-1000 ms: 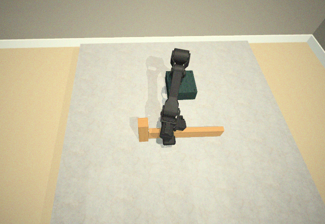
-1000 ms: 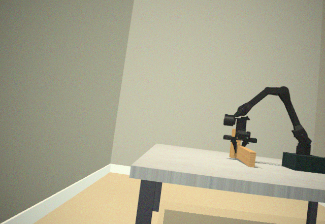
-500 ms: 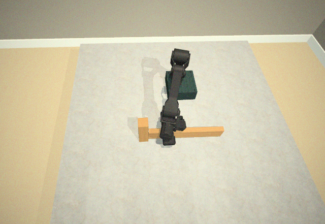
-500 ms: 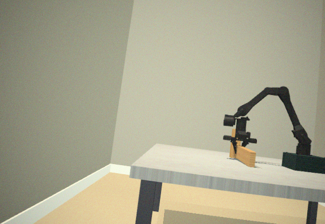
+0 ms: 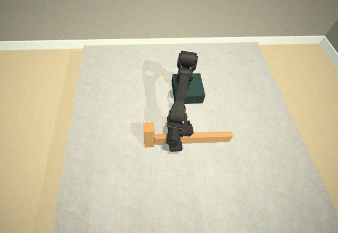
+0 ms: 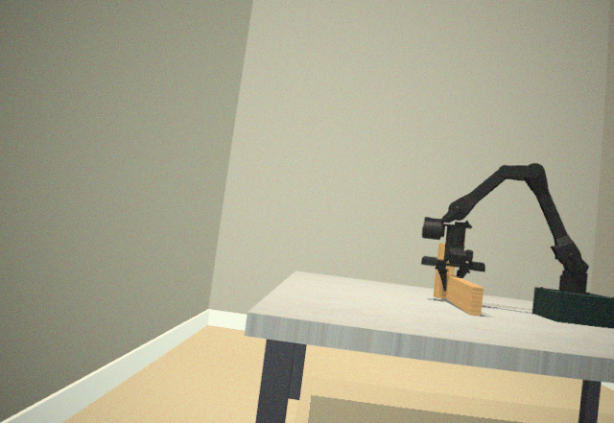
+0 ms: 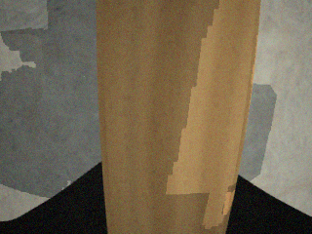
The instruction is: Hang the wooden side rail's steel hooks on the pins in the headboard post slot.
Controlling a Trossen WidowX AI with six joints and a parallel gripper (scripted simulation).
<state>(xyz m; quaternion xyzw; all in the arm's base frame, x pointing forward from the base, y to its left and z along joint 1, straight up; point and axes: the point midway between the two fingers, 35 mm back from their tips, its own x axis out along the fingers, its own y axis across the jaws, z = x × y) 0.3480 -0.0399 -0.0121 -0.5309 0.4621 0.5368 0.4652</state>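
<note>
The headboard post lies 12 cm to the right of my gripper tip, 5 cm above it and 1 cm ahead of it.
</note>
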